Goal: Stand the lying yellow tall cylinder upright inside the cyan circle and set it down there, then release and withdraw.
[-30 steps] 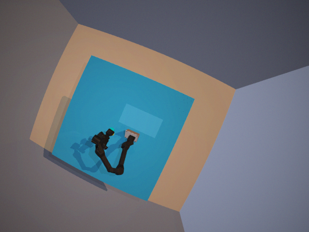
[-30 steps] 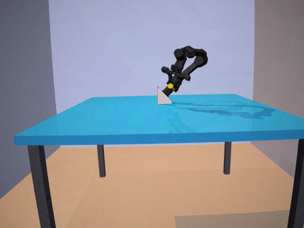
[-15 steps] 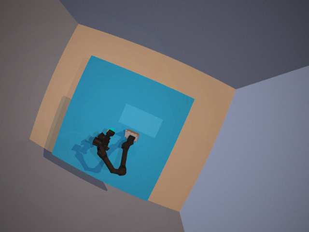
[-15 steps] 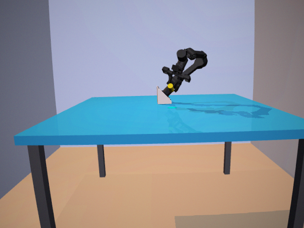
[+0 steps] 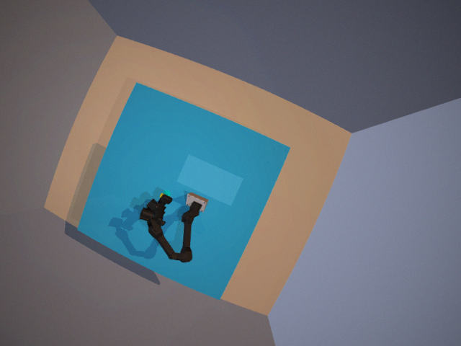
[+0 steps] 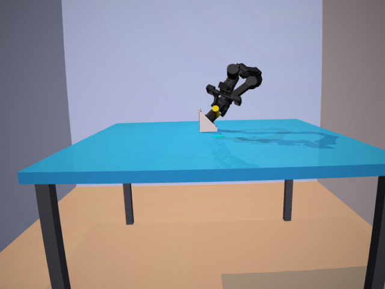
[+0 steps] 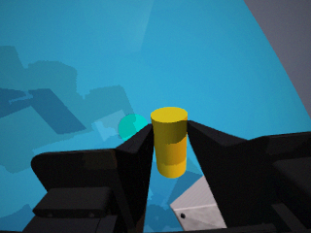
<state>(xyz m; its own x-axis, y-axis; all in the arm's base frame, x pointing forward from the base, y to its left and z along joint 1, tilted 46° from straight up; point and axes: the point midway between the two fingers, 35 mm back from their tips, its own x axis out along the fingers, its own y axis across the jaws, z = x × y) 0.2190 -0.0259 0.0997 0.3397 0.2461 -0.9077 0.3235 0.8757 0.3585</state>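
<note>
Right now my gripper tip is 13 cm above the cyan circle, 2 cm short of it and 1 cm to the right of it. Round my gripper tip: yellow cylinder 2 cm behind, 1 cm below.
</note>
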